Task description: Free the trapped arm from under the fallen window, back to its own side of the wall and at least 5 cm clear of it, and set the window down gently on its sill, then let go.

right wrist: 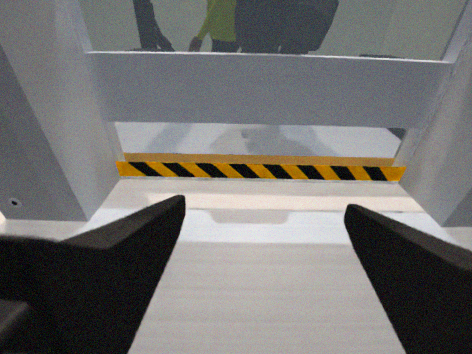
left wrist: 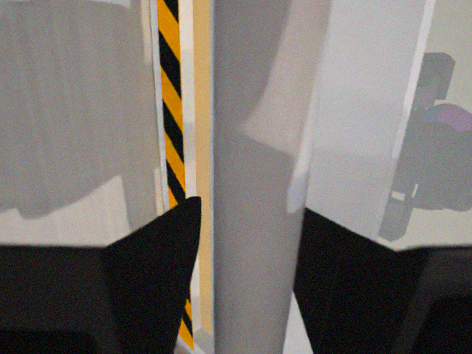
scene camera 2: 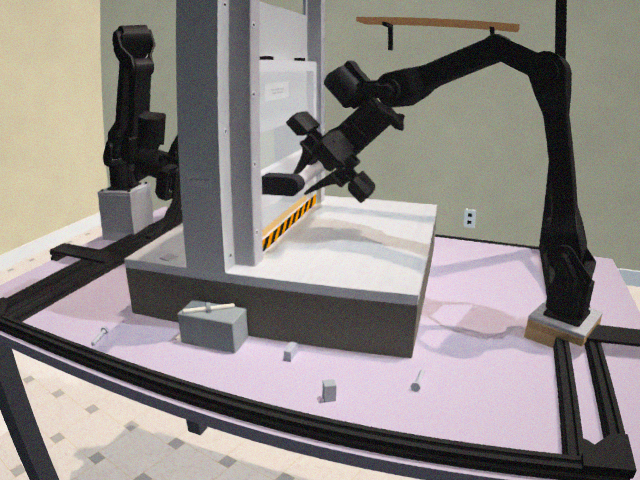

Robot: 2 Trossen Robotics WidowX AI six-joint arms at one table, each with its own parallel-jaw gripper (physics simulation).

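Seen in the pictures: left gripper, fingertip midpoint: (right wrist: 261, 103); right gripper, fingertip midpoint: (right wrist: 264, 207); left arm's base at its link origin: (scene camera 2: 567, 313); right arm's base at its link origin: (scene camera 2: 124, 187).
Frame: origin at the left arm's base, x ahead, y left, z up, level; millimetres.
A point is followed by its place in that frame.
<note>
The window (scene camera 2: 289, 111) {y 150, x 481, z 269 mm} (right wrist: 270, 90) {y 158, x 500, z 155 mm} stands upright between the grey posts. Its grey round handle bar (left wrist: 255, 260) {y 133, x 430, z 173 mm} has a dark end (scene camera 2: 281, 183) {y 248, x 385, z 172 mm}. My left gripper (scene camera 2: 300, 183) {y 138, x 473, z 134 mm} (left wrist: 238, 207) {y 138, x 473, z 134 mm} is partly open around the bar; gaps show beside its fingers. Below the window runs the sill edge with orange-black stripes (scene camera 2: 289, 224) {y 154, x 480, z 66 mm} (left wrist: 172, 115) {y 170, x 469, z 72 mm} (right wrist: 260, 171) {y 156, x 501, z 71 mm}. A light strip shows between the grey rail and the stripes; I cannot tell whether the window touches the sill. My right gripper (right wrist: 264, 207) {y 206, x 609, z 126 mm} is open and empty, in front of the stripes on its own side. Its fingers are hidden in the scene view.
The wall's tall grey post (scene camera 2: 199, 144) stands on a thick pale-topped base (scene camera 2: 372, 268). A grey block (scene camera 2: 214, 328) with a pale stick, two small grey blocks (scene camera 2: 290, 351) {y 338, x 265, z -24 mm} (scene camera 2: 329, 390) {y 366, x 161, z -21 mm} and two bolts (scene camera 2: 99, 335) {y 535, x 493, z -31 mm} (scene camera 2: 416, 382) {y 274, x 99, z -26 mm} lie on the pink table.
</note>
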